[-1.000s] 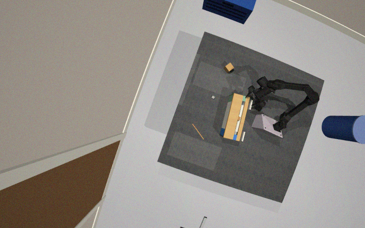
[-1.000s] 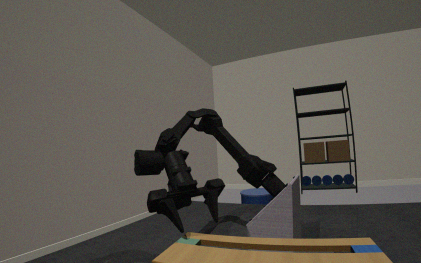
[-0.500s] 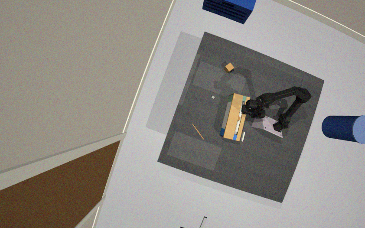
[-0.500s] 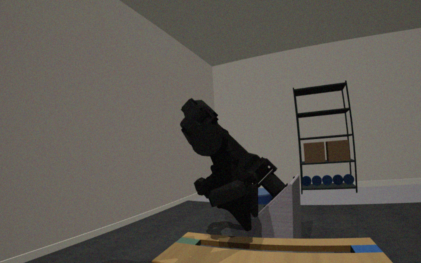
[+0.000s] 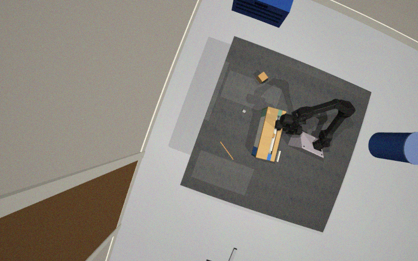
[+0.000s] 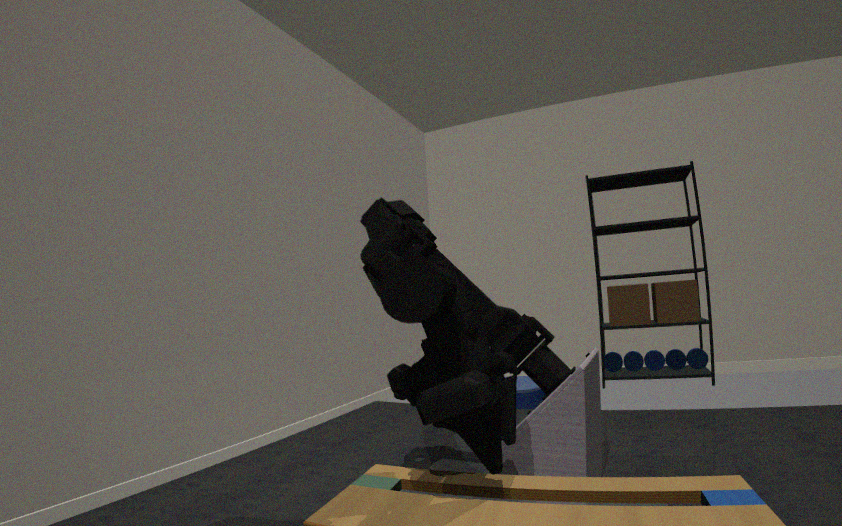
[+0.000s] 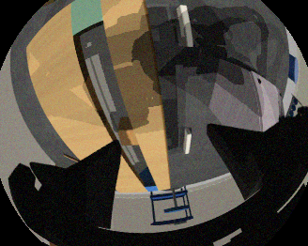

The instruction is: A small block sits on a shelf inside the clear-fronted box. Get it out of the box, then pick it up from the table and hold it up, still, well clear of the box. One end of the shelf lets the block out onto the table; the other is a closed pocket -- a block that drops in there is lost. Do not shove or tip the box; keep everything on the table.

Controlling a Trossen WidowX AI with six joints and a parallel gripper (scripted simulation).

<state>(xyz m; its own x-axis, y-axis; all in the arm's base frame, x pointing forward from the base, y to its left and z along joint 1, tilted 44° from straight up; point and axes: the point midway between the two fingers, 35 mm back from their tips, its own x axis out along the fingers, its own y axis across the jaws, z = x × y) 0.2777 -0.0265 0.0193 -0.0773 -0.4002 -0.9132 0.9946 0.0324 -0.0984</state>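
Right now my gripper tip is 30 mm short of the box, 50 mm to the right of it and 90 mm above it. The rest, counted from my gripper tip: tan cube (250 mm ahead, 360 mm to the right, 120 mm below); then thin orange stick (310 mm ahead, 280 mm to the left, 150 mm below); then brown block (40 mm ahead, 50 mm to the left, 60 mm below).
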